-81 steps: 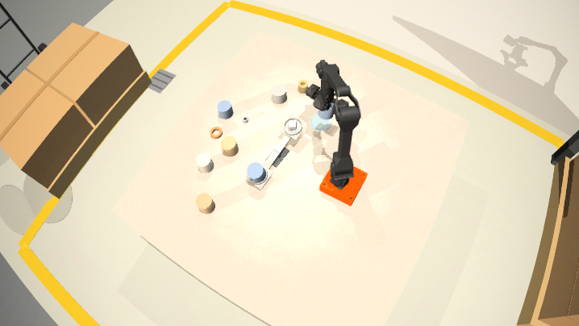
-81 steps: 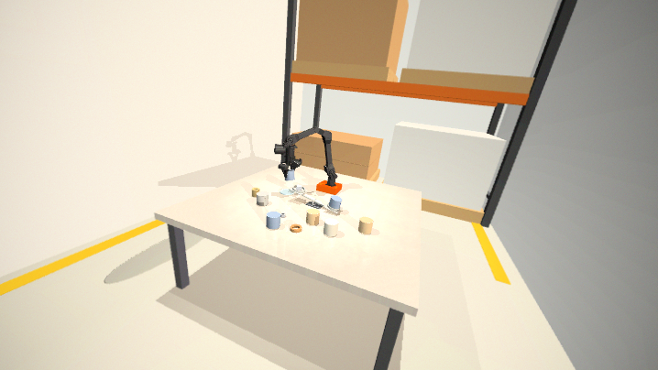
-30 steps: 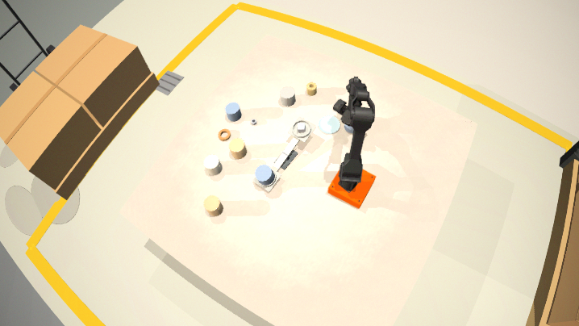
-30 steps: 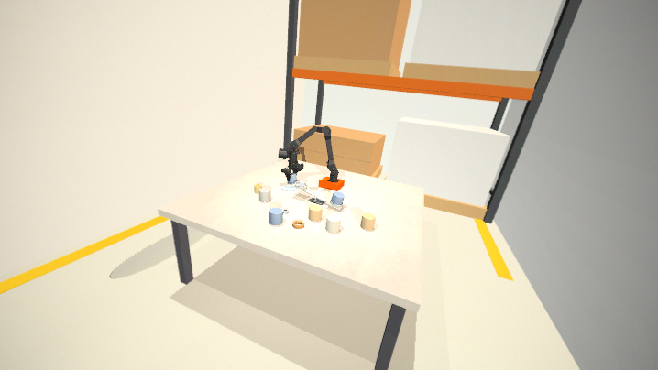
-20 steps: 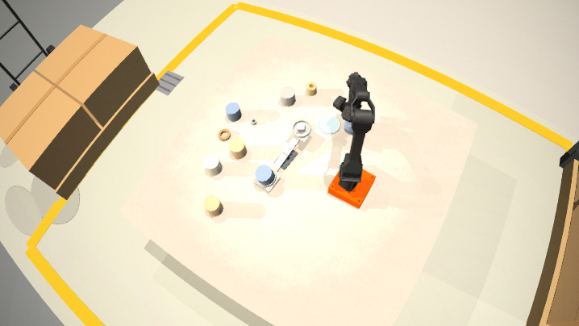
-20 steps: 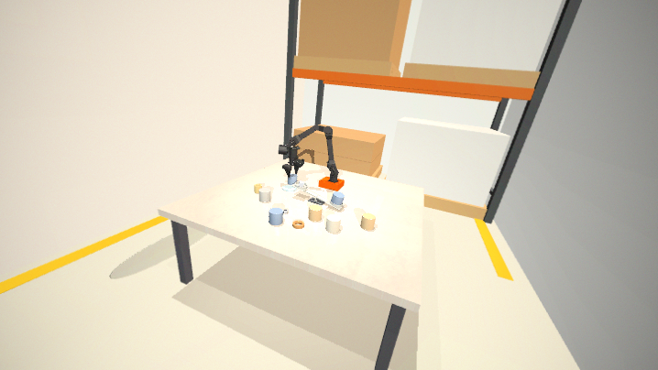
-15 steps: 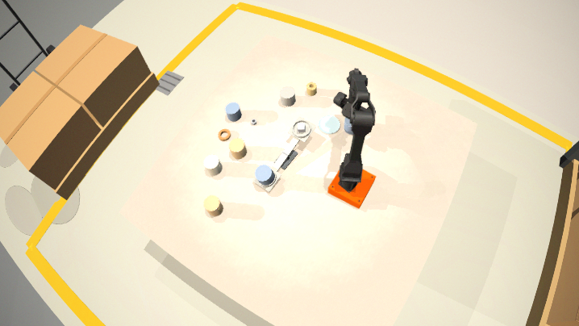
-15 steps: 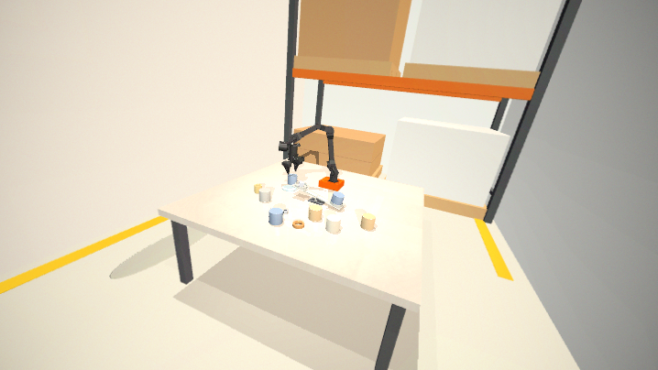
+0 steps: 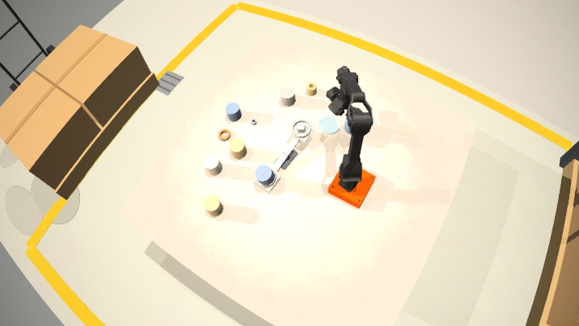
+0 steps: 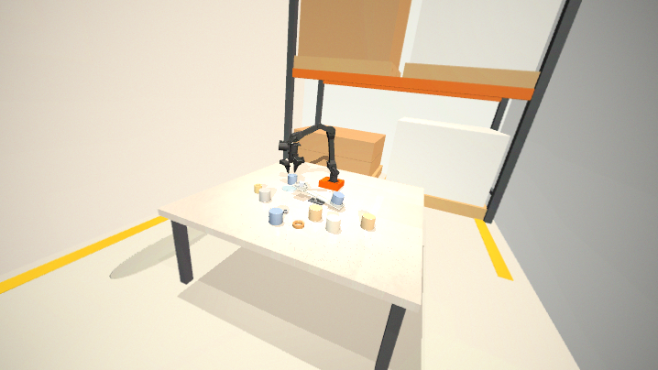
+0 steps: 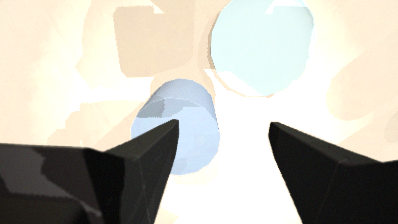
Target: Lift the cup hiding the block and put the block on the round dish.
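My gripper tip is now 170 mm to the right of the pale grey block and 100 mm short of it. The rest, counted from my gripper tip: pale blue round dish: 90 mm below, 50 mm ahead, 30 mm to the left; then balance: 290 mm to the left, 80 mm ahead, 50 mm below; then small nut: 330 mm ahead, 260 mm to the left, 80 mm below.
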